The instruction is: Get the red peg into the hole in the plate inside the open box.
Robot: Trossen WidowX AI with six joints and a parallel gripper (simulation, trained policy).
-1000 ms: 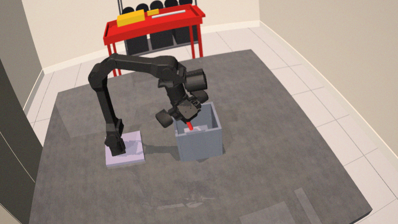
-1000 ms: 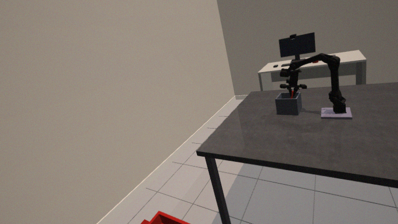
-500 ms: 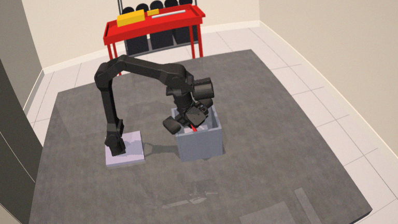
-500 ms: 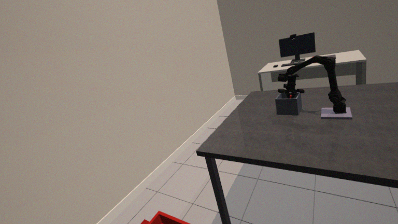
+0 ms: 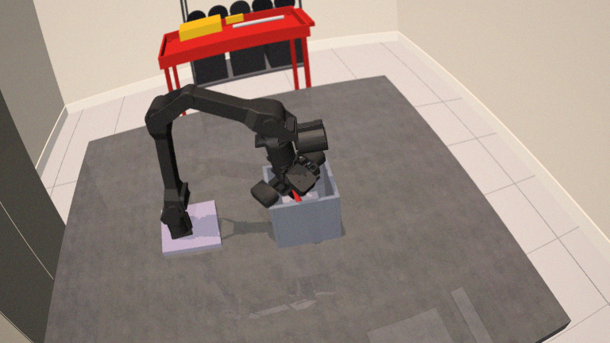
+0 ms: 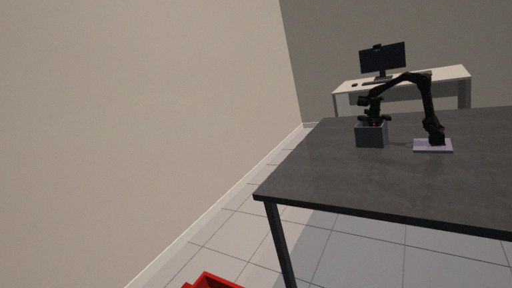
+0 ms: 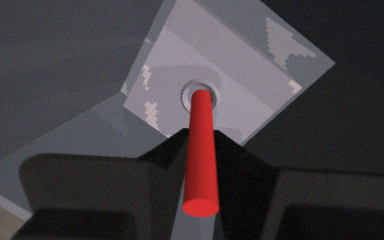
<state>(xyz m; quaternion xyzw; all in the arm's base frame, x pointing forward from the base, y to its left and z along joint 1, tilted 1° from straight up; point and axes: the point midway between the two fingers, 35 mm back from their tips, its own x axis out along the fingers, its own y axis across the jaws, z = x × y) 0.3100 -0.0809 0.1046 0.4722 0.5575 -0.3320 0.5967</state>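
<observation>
Now: the red peg 1 cm to the right of my gripper tip and 1 cm above it.
</observation>
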